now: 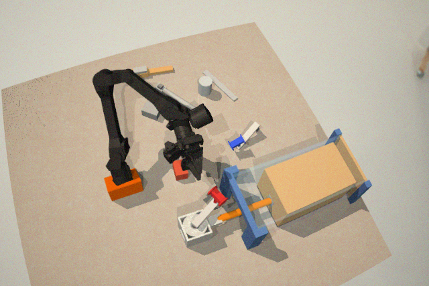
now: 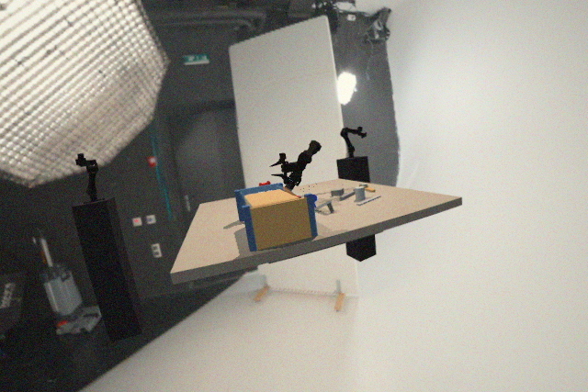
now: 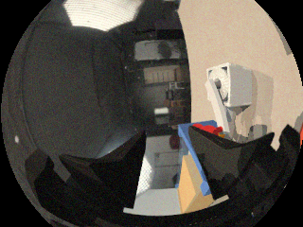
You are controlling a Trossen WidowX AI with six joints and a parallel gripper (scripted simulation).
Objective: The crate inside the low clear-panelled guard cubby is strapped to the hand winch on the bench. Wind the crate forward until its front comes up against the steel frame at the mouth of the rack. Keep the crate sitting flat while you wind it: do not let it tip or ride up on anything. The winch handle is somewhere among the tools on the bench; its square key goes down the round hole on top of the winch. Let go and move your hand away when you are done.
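Right now my gripper tip is 7 cm to the left of the red-knobbed winch handle and 12 cm above it. The rest, counted from my gripper tip: hand winch 8 cm behind, 10 cm to the right, 20 cm below; then blue steel frame 9 cm ahead, 12 cm to the right, 12 cm below; then red knob 4 cm ahead, 6 cm to the right, 9 cm below.
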